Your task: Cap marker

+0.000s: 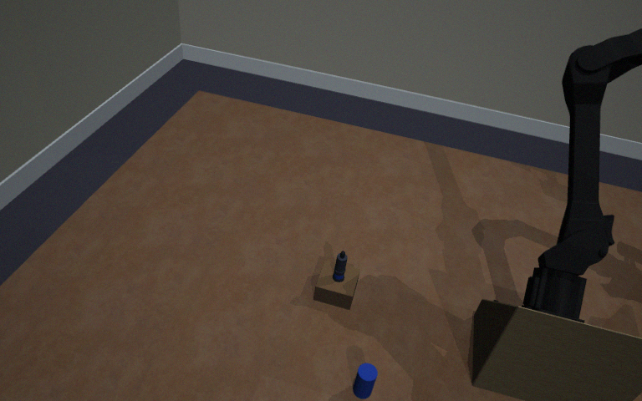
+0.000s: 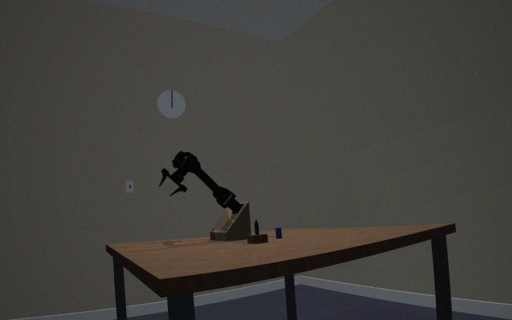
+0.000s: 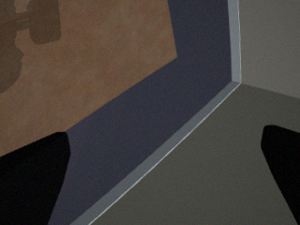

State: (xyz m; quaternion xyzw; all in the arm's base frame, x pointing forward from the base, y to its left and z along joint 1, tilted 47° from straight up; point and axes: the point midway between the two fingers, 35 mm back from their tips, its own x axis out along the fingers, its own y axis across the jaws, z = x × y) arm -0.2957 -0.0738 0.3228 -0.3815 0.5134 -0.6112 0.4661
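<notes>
Right now the blue cap is 540 mm ahead of my gripper tip, 400 mm to the left of it and 270 mm below it. Also, from my gripper tip: brown holder block: 620 mm ahead, 220 mm to the left, 270 mm below.
</notes>
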